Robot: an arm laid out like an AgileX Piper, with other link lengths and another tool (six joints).
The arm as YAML. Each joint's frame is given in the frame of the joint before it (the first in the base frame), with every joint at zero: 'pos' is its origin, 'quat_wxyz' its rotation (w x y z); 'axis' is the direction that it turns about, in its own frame. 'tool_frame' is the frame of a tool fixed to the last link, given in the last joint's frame.
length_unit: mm
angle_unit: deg
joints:
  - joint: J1
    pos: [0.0, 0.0, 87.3]
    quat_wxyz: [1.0, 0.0, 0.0, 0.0]
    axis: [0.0, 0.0, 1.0]
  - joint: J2
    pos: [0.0, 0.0, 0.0]
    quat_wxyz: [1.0, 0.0, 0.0, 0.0]
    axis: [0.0, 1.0, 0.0]
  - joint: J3
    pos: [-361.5, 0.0, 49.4]
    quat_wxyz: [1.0, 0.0, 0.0, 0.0]
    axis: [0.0, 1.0, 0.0]
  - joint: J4
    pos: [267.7, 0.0, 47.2]
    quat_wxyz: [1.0, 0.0, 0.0, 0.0]
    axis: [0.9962, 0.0, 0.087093]
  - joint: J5
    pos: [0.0, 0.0, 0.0]
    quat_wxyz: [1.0, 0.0, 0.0, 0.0]
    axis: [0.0, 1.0, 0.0]
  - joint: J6
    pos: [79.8, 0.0, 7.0]
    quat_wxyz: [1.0, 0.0, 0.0, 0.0]
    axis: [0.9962, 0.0, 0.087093]
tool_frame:
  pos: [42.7, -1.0, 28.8]
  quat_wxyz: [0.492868, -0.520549, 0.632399, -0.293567]
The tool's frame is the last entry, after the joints.
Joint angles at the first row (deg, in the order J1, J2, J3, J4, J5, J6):
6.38, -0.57, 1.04, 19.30, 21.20, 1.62
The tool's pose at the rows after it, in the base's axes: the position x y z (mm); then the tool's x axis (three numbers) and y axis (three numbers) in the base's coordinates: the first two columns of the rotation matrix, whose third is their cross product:
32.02, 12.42, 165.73, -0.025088, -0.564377, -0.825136, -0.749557, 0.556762, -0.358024
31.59, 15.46, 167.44, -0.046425, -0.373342, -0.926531, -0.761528, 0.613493, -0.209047
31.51, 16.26, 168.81, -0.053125, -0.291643, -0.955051, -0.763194, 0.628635, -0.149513
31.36, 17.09, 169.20, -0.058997, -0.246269, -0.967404, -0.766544, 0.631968, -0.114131
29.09, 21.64, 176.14, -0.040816, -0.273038, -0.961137, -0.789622, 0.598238, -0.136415
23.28, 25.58, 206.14, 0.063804, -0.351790, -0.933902, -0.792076, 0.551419, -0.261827
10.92, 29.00, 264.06, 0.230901, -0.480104, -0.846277, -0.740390, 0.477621, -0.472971
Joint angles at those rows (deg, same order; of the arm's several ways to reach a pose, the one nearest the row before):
6.38, -0.57, 1.35, 32.70, 21.01, 5.80
6.38, -0.57, 1.38, 43.87, 20.82, 7.28
6.38, -0.57, 1.38, 48.49, 20.49, 7.66
6.39, -0.57, 1.38, 51.07, 20.56, 7.85
6.38, -0.57, -0.05, 51.28, 23.12, 6.20
6.38, -0.57, -4.57, 51.23, 25.05, 0.76
6.38, 0.98, -13.39, 49.94, 26.75, -7.71

